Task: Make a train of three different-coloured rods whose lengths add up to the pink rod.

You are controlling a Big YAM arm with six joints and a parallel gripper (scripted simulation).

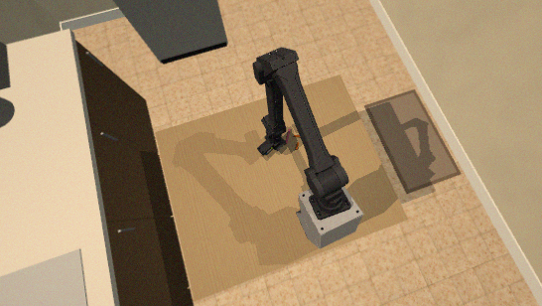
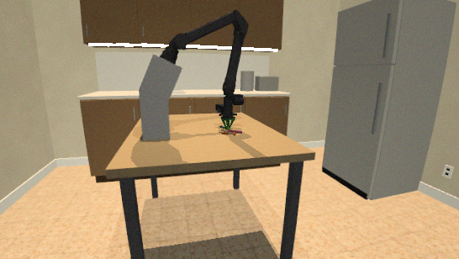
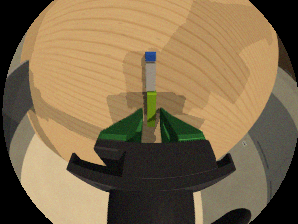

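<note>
Right now my hand is 10 mm above the lime rod. Round my hand: grey rod 40 mm to the left, 20 mm behind, 10 mm below; then blue rod 60 mm to the left, 30 mm behind, 10 mm below; then pink rod 90 mm to the right, 20 mm ahead, 10 mm below.
</note>
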